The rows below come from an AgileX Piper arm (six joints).
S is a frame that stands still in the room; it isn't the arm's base.
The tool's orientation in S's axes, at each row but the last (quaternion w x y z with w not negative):
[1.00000, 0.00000, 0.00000, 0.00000]
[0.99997, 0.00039, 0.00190, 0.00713]
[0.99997, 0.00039, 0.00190, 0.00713]
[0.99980, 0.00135, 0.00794, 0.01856]
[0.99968, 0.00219, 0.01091, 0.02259]
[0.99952, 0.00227, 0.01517, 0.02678]
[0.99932, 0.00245, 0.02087, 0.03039]
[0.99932, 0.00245, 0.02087, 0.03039]
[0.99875, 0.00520, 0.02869, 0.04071]
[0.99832, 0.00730, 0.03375, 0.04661]
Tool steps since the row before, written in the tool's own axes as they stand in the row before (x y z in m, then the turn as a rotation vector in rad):
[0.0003, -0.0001, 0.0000, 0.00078, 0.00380, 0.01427]
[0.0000, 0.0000, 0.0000, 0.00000, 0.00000, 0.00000]
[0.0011, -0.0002, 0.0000, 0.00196, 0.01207, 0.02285]
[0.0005, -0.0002, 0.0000, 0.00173, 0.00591, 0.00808]
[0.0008, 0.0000, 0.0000, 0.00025, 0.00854, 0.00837]
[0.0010, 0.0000, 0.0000, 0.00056, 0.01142, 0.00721]
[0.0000, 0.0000, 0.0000, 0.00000, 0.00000, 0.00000]
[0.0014, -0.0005, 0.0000, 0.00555, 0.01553, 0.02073]
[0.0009, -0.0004, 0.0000, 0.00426, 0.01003, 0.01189]
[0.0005, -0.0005, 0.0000, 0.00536, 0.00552, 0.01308]
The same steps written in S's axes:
[0.0003, -0.0001, 0.0000, 0.00078, 0.00380, 0.01427]
[0.0000, 0.0000, 0.0000, 0.00000, 0.00000, 0.00000]
[0.0011, -0.0002, 0.0000, 0.00187, 0.01208, 0.02285]
[0.0005, -0.0002, 0.0000, 0.00164, 0.00595, 0.00807]
[0.0008, 0.0000, 0.0000, 0.00005, 0.00851, 0.00840]
[0.0010, 0.0001, 0.0000, 0.00017, 0.01141, 0.00725]
[0.0000, 0.0000, 0.0000, 0.00000, 0.00000, 0.00000]
[0.0014, -0.0004, -0.0001, 0.00546, 0.01576, 0.02058]
[0.0009, -0.0003, -0.0001, 0.00411, 0.01025, 0.01176]
[0.0005, -0.0005, 0.0000, 0.00570, 0.00585, 0.01279]

